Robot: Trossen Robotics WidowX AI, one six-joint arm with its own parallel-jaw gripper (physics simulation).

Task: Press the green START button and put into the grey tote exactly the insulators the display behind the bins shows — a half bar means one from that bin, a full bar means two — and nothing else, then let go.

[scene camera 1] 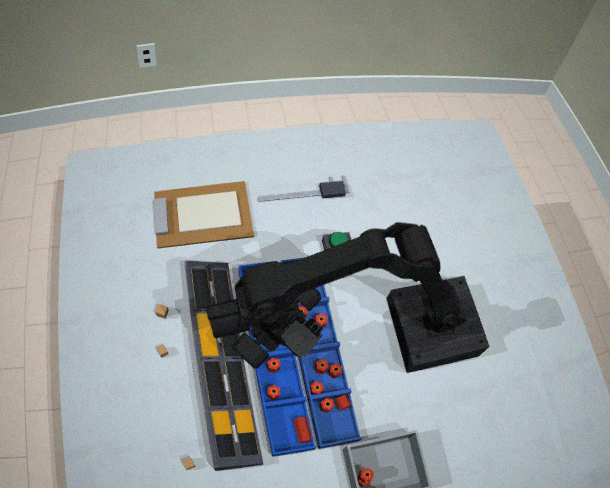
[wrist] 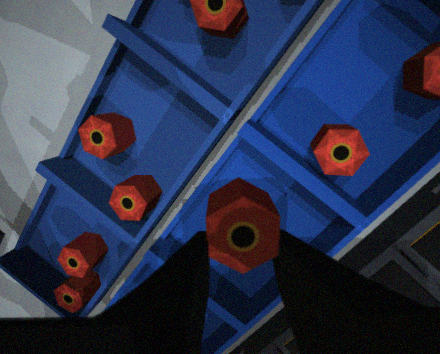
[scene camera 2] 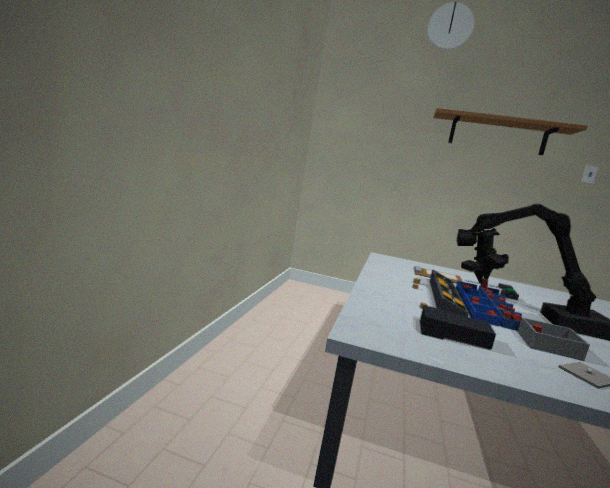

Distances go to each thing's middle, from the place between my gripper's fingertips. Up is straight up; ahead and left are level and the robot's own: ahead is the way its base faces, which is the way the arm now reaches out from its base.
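Labels:
Counting from my hand, the dark block (scene camera 2: 434, 322) is 44 cm to the left, 13 cm ahead and 6 cm below. The grey caliper (scene camera 1: 331, 189) is 41 cm to the right of my hand, 12 cm behind it and 8 cm below it. Then I consider the grey tote (scene camera 1: 402, 453), which is 7 cm below my hand, 18 cm behind it and 31 cm to the left of it. Going by their middles, the tote is the nearest to my hand of the things named here.

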